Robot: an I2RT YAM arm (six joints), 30 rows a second.
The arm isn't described. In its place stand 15 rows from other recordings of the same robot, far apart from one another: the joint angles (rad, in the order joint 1, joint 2, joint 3, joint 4, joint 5, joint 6), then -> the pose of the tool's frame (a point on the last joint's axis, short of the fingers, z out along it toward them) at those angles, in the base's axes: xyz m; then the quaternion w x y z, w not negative.
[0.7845 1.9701 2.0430 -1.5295 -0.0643 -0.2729] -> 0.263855 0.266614 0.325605 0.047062 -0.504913 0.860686 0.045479
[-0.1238 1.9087 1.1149 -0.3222 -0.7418 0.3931] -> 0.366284 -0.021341 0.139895 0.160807 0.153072 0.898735 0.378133
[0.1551 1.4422 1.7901 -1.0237 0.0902 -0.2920] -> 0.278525 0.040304 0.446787 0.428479 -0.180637 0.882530 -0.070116
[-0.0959 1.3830 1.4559 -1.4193 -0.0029 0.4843] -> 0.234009 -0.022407 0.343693 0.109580 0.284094 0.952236 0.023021
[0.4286 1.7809 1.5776 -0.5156 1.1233 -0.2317] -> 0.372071 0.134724 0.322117 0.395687 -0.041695 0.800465 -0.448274
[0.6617 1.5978 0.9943 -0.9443 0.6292 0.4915] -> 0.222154 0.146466 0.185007 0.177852 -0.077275 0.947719 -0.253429
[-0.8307 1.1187 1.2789 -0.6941 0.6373 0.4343] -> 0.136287 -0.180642 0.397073 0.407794 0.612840 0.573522 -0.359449
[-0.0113 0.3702 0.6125 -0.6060 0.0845 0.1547] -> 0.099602 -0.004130 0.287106 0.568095 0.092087 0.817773 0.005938
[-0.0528 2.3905 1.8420 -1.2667 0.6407 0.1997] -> 0.426782 -0.043865 0.117626 0.092448 -0.080538 -0.939383 0.320198
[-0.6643 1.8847 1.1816 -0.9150 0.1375 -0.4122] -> 0.250551 -0.202383 0.142817 0.055464 -0.123773 -0.989650 0.046871
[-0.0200 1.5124 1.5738 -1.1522 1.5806 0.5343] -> 0.278690 -0.041179 0.386644 0.337289 0.349463 0.611169 -0.624967
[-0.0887 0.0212 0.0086 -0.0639 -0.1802 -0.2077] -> 0.110629 -0.003433 0.167674 0.679121 -0.104485 0.725725 -0.034647
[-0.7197 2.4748 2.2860 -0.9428 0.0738 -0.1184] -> 0.393765 -0.348640 0.190619 0.184203 0.296508 0.929192 -0.121466
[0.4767 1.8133 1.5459 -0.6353 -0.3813 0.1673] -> 0.350974 0.196161 0.278880 0.248730 -0.204317 0.906955 0.271701
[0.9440 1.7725 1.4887 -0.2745 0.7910 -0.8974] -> 0.260333 0.316311 0.308687 0.455196 -0.529364 0.637193 -0.326429
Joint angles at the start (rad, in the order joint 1, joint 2, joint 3, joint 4, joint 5, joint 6):
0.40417, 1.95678, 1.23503, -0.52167, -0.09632, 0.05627
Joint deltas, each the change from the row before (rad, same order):
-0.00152, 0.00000, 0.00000, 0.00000, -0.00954, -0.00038
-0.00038, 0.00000, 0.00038, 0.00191, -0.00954, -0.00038
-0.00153, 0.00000, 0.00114, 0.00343, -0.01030, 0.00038
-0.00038, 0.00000, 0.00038, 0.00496, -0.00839, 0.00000
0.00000, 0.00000, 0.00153, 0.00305, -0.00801, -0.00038
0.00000, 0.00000, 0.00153, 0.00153, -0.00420, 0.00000
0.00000, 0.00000, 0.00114, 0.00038, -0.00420, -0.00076
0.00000, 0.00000, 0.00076, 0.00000, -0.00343, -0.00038
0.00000, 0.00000, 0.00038, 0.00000, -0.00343, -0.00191
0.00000, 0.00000, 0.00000, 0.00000, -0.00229, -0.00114
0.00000, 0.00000, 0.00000, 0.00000, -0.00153, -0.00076
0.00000, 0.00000, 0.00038, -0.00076, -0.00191, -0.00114
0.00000, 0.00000, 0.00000, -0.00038, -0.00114, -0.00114
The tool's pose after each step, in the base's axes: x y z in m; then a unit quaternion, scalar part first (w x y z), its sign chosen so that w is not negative. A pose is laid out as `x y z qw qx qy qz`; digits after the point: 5 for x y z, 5 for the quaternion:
0.34640 0.15163 0.13766 0.14661 -0.17846 0.96899 0.08782
0.34658 0.15191 0.13786 0.14663 -0.17921 0.96841 0.09257
0.34721 0.15195 0.13832 0.14769 -0.17914 0.96774 0.09790
0.34769 0.15232 0.13863 0.14929 -0.17969 0.96692 0.10245
0.34817 0.15283 0.13918 0.15058 -0.18059 0.96609 0.10673
0.34855 0.15315 0.13966 0.15155 -0.18098 0.96560 0.10905
0.34876 0.15340 0.13999 0.15183 -0.18171 0.96518 0.11116
0.34886 0.15357 0.14020 0.15182 -0.18218 0.96490 0.11284
0.34888 0.15371 0.14032 0.15171 -0.18338 0.96451 0.11437
0.34884 0.15378 0.14033 0.15150 -0.18411 0.96428 0.11538
0.34882 0.15383 0.14034 0.15137 -0.18460 0.96413 0.11605
0.34879 0.15389 0.14042 0.15103 -0.18529 0.96395 0.11684
0.34874 0.15391 0.14042 0.15078 -0.18591 0.96382 0.11725

